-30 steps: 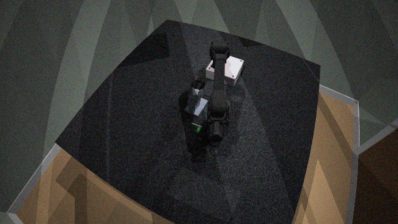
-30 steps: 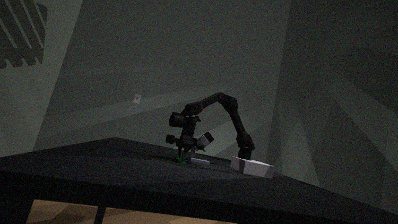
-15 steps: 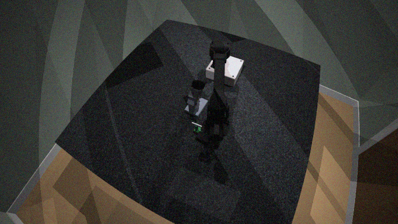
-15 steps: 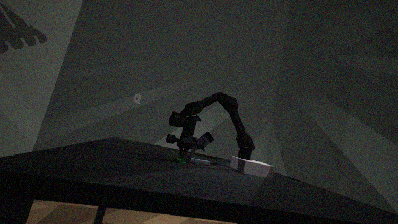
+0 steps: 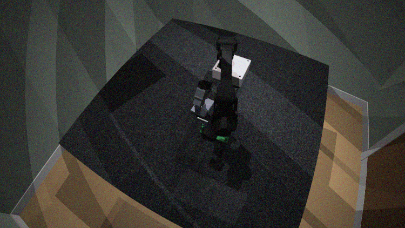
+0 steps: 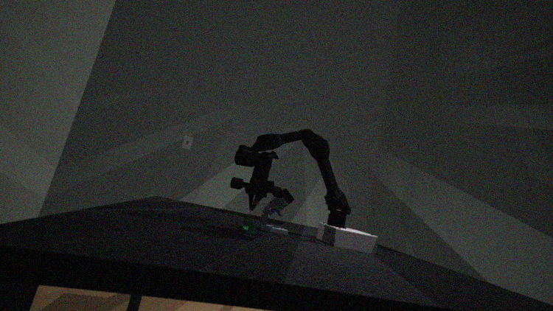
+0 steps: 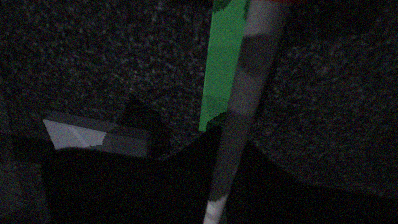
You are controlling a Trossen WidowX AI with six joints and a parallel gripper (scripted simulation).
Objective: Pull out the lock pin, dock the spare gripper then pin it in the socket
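Now: the green pad 1 cm to the left of my gripper tip and 5 cm below it. From my gripper tip the other things lie so: socket 10 cm behind, 12 cm to the right, 2 cm below; spare gripper 12 cm behind, 12 cm to the right, 5 cm above.
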